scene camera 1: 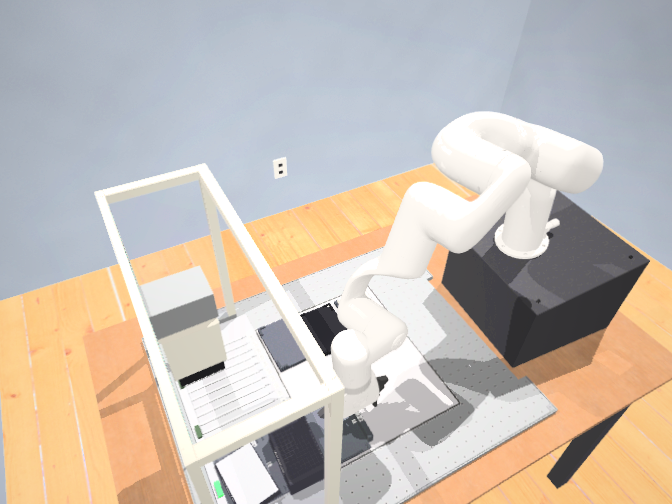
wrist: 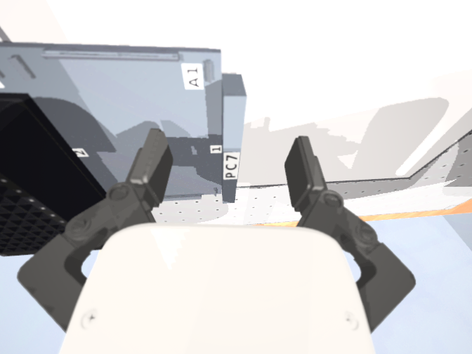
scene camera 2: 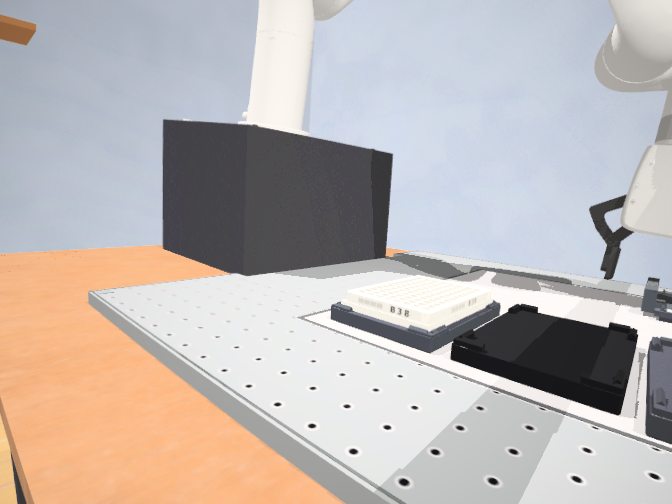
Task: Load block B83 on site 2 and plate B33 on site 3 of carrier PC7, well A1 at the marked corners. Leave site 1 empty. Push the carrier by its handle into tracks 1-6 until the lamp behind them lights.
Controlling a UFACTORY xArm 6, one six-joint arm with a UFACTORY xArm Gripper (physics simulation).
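My gripper [wrist: 230, 147] is open and empty, with one finger on each side of the upright handle [wrist: 234, 117] of carrier PC7 [wrist: 145, 85] [scene camera 1: 355, 440]; both fingers stand clear of it. Site 1, beside the handle, is empty, with its A1 mark showing. A black block [scene camera 1: 297, 450] [wrist: 25, 135] sits on the carrier at site 2. A white plate [scene camera 1: 246, 473] sits beyond it at the far end, under the frame. No label shows on either. A bright green lamp [scene camera 1: 218, 488] is lit behind the white plate. Another lamp [scene camera 1: 198, 431] is dark green.
A cream frame [scene camera 1: 262, 261] stands over the ribbed tracks [scene camera 1: 238, 385] and a beige box unit [scene camera 1: 195, 347]. In scene camera 2, a white block marked B38 [scene camera 2: 401, 311] sits on a grey nest, beside an empty black nest [scene camera 2: 548, 347]. A grey nest [scene camera 1: 281, 344] [scene camera 2: 661, 379] stands nearby.
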